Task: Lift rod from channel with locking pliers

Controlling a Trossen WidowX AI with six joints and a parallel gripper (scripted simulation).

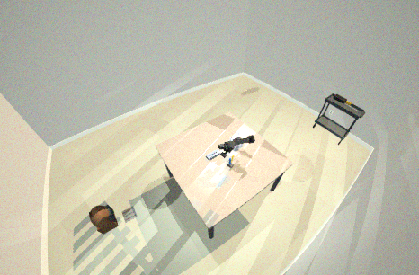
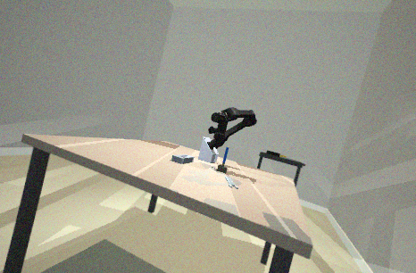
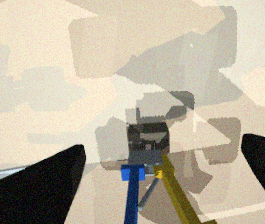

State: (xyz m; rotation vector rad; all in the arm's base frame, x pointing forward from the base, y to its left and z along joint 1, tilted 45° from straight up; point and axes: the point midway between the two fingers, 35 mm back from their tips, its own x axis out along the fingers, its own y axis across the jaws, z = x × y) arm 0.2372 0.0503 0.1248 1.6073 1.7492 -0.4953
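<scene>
My gripper tip is now 70 mm to the right of the grey link bar, 40 mm above it and 10 mm past it. The rest, counted from my gripper tip: holster (120 mm below, 70 mm to the left, 10 mm behind); channel block (180 mm to the right, 120 mm below, 60 mm ahead); yellow handle (60 mm to the left, 30 mm below, 30 mm behind).
</scene>
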